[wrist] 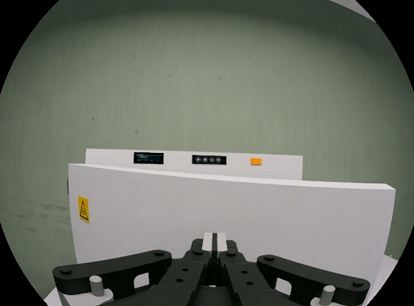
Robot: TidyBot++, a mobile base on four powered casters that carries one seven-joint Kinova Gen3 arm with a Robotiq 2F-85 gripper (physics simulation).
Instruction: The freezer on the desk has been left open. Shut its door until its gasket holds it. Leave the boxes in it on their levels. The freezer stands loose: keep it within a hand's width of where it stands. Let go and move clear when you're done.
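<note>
The freezer's white door [235, 205] stands upright across the wrist view, with a yellow warning label [83, 209] at its left. Its right end looks nearer to me than its left end, so the door is ajar. Behind its top edge shows the freezer's white upper front [175, 160], with a dark display, a row of dials and an orange sticker. My gripper [213, 245] is shut and empty, its fingertips in front of the door's lower middle. I cannot tell whether they touch it. The boxes and their levels are hidden behind the door.
A green wall [200, 85] stands behind the freezer and on both sides of it. Light surfaces show at the lower left and lower right, beside the gripper's linkages. A small grey part [68, 187] shows at the door's left edge.
</note>
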